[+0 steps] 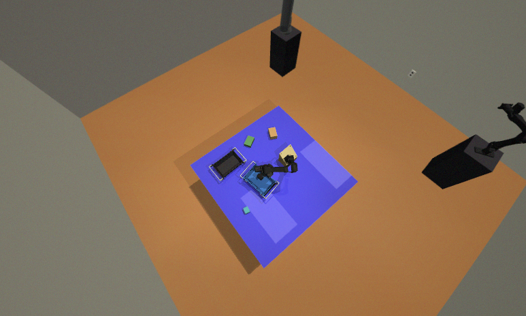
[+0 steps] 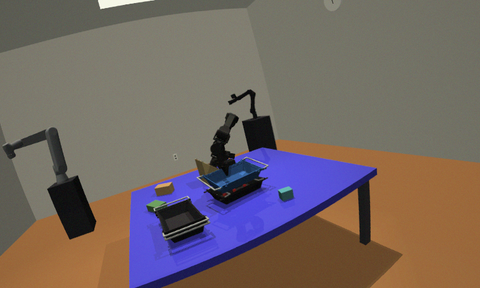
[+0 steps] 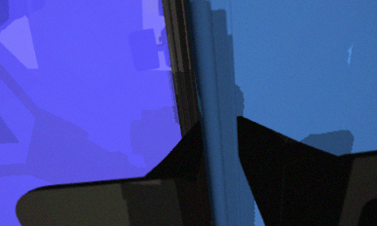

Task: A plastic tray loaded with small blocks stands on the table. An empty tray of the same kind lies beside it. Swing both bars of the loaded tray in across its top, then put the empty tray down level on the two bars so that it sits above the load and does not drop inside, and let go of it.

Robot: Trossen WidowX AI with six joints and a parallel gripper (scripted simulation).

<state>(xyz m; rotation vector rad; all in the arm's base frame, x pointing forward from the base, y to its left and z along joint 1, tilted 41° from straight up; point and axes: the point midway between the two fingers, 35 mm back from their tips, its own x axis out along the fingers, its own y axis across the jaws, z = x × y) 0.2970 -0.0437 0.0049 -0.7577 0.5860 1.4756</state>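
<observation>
Now: gripper tip 80 mm short of the blue tray, 10 mm to the right of it and 20 mm below it. Round my gripper tip: teal block: 370 mm ahead, 130 mm to the left, 80 mm below; orange block: 430 mm behind, 330 mm to the right, 70 mm below; green block: 160 mm behind, 440 mm to the right, 80 mm below.
</observation>
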